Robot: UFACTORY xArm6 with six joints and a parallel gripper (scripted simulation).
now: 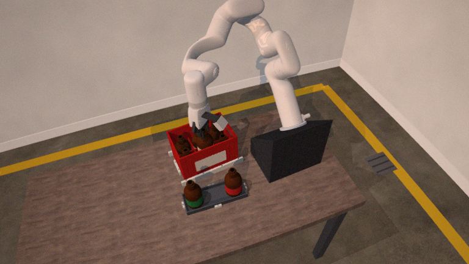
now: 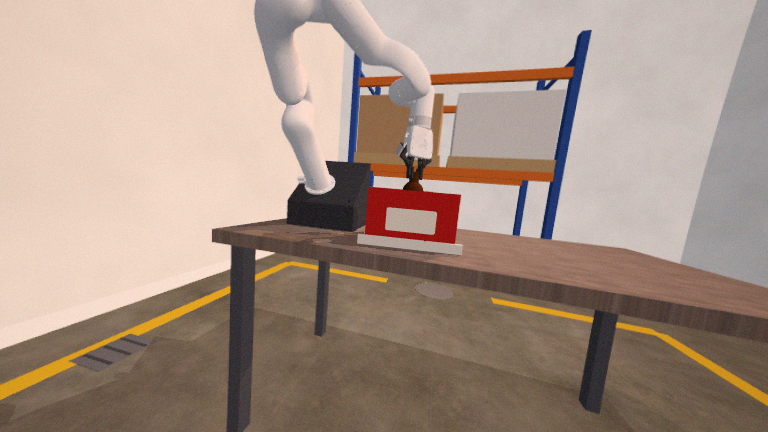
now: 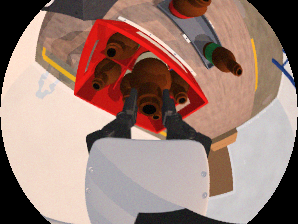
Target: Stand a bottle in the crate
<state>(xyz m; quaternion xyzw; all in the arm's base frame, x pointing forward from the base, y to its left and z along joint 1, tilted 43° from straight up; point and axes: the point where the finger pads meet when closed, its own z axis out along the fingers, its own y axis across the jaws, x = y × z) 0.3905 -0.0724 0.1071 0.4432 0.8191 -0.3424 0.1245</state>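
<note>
The crate lies 150 mm below my hand and 40 mm to the right of it. From my hand the other things lie so: red-labelled bottle (190 mm to the left, 150 mm below, 30 mm behind); green-label bottle (160 mm to the left, 150 mm below, 140 mm ahead); grey tray (230 mm below, 170 mm to the left, 50 mm ahead).
</note>
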